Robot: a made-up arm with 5 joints. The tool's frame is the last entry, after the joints.
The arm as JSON. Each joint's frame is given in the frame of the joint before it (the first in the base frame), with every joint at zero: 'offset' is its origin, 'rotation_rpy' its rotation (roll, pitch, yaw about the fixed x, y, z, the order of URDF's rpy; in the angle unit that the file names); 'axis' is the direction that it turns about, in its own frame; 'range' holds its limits. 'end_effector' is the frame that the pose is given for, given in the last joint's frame.
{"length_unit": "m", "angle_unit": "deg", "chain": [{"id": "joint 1", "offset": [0.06, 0.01, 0.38], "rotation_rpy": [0.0, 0.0, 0.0], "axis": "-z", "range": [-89.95, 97.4]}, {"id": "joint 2", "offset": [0.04, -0.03, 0.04], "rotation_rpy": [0.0, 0.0, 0.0], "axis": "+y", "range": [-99.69, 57.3]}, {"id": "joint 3", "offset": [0.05, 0.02, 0.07], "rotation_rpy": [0.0, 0.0, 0.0], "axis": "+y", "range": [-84.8, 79.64]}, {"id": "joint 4", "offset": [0.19, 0.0, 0.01], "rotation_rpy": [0.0, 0.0, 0.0], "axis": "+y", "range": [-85.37, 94.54]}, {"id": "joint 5", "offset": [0.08, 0.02, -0.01], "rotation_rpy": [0.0, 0.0, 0.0], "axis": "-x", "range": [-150.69, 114.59]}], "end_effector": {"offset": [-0.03, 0.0, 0.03], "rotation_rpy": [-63.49, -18.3, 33.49]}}
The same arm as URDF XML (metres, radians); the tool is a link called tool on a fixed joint. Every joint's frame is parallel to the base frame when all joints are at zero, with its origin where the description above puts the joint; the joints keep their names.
<robot name="arm">
<joint name="tool_joint" type="fixed"><parent link="link5"/><child link="tool"/><origin xyz="-0.03 0 0.03" rpy="-1.1081 -0.3194 0.5845"/></joint>
<joint name="joint 5" type="revolute"><parent link="link4"/><child link="link5"/><origin xyz="0.08 0.02 -0.01"/><axis xyz="-1 0 0"/><limit lower="-2.63" upper="2"/></joint>
<joint name="joint 4" type="revolute"><parent link="link3"/><child link="link4"/><origin xyz="0.19 0 0.01"/><axis xyz="0 1 0"/><limit lower="-1.49" upper="1.65"/></joint>
<joint name="joint 3" type="revolute"><parent link="link2"/><child link="link3"/><origin xyz="0.05 0.02 0.07"/><axis xyz="0 1 0"/><limit lower="-1.48" upper="1.39"/></joint>
<joint name="joint 2" type="revolute"><parent link="link1"/><child link="link2"/><origin xyz="0.04 -0.03 0.04"/><axis xyz="0 1 0"/><limit lower="-1.7399" upper="1.0001"/></joint>
<joint name="joint 1" type="revolute"><parent link="base"/><child link="link1"/><origin xyz="0.06 0.01 0.38"/><axis xyz="0 0 -1"/><limit lower="-1.5699" upper="1.7"/></joint>
<link name="base"/>
<link name="link1"/>
<link name="link2"/>
<link name="link3"/>
<link name="link4"/>
<link name="link5"/>
<link name="tool"/>
</robot>

